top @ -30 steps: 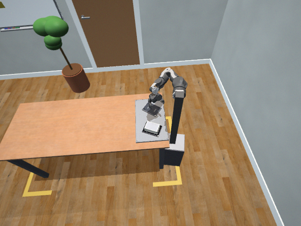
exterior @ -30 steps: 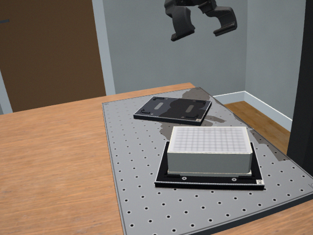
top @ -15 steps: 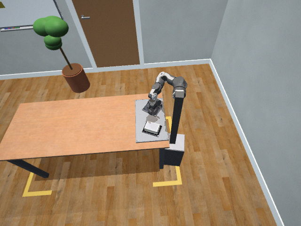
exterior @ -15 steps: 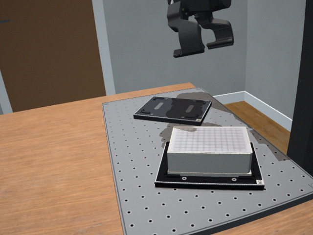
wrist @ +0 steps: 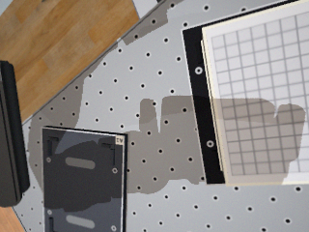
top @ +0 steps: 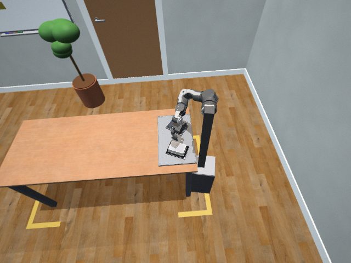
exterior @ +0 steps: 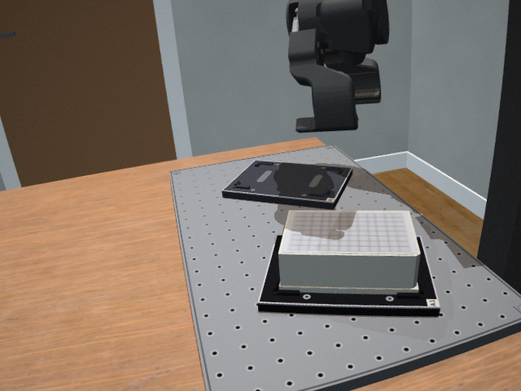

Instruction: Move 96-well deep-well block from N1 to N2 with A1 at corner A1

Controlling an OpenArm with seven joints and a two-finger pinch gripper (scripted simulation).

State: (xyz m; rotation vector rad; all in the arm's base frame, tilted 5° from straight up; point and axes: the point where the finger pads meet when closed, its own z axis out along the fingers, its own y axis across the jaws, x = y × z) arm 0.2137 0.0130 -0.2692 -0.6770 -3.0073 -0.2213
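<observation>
The white 96-well deep-well block is 10 mm ahead of my hand, 60 mm to the left of it and 110 mm below it. Also, from my hand: black nest N1: 10 mm ahead, 60 mm to the left, 140 mm below; then A1 label: 50 mm behind, 130 mm to the left, 130 mm below; then black nest N2: 50 mm ahead, 170 mm to the right, 140 mm below.
</observation>
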